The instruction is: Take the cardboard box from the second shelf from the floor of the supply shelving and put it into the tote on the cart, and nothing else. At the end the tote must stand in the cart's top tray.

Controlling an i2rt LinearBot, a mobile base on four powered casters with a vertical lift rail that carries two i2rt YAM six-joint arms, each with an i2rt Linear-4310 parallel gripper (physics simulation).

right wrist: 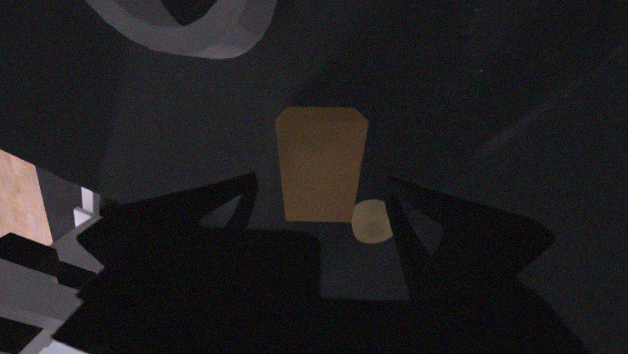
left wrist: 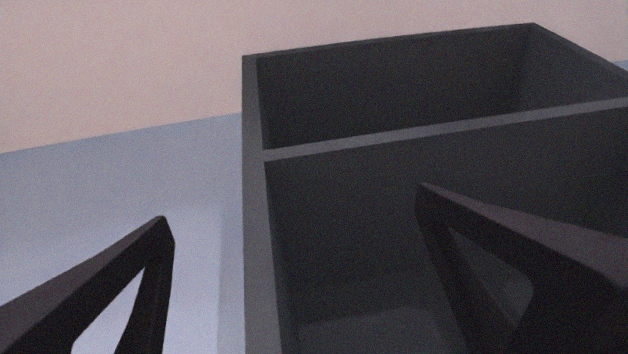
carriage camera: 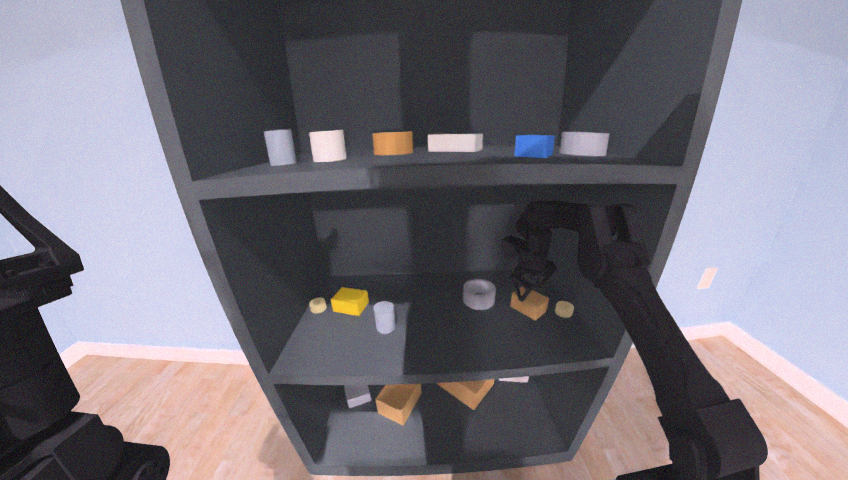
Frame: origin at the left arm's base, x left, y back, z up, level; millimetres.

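Where they show: left gripper, fingertip midpoint: (left wrist: 295,212); right gripper, fingertip midpoint: (right wrist: 319,181) (carriage camera: 530,293).
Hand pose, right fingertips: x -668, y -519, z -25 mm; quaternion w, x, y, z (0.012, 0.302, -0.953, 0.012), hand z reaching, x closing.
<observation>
Each offset is from my right fingertips to the centre of the thing. Level surfaces: height alone.
The brown cardboard box @[dx -1, dy +2, dz -31 mm] (carriage camera: 529,303) (right wrist: 322,165) lies on the second shelf from the floor @[dz -56 mm] (carriage camera: 452,344), right of centre. My right gripper (carriage camera: 524,288) (right wrist: 319,181) is open; its dark fingers stand wide on either side of the box's near part in the right wrist view, with nothing gripped. In the carriage view it hangs at the box's upper left. My left gripper (left wrist: 295,212) is open and empty, away from the shelving; its fingers also show at the left edge of the carriage view. The tote and cart do not show clearly.
A pale yellow round piece @[dx -103, dy +32, dz -43 mm] (carriage camera: 564,309) (right wrist: 371,221) lies close right of the box, a grey ring @[dx +139, dy -61, dz -32 mm] (carriage camera: 479,295) (right wrist: 215,45) left of it. Farther left are a white cylinder @[dx +426, dy +42, dz -21 mm] (carriage camera: 385,317) and yellow box @[dx +546, dy -56, dz -33 mm] (carriage camera: 349,301). A shelf board (carriage camera: 452,174) lies above the right arm.
</observation>
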